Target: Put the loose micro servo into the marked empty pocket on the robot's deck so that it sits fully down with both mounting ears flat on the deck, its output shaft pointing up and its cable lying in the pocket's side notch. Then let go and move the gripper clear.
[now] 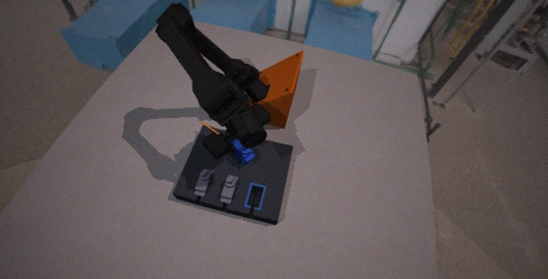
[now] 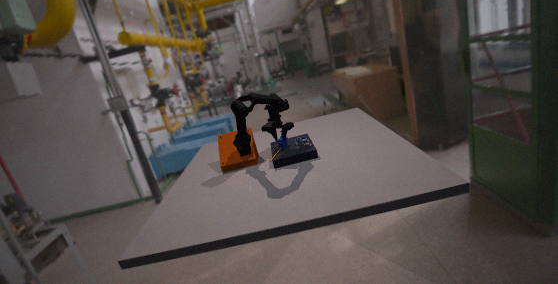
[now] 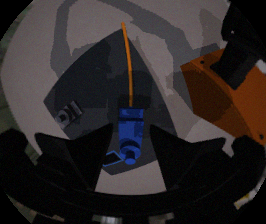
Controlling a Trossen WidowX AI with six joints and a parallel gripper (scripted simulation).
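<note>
Right now my gripper tip is 7 cm above the robot deck, 1 cm to the right of it and 1 cm short of it.
</note>
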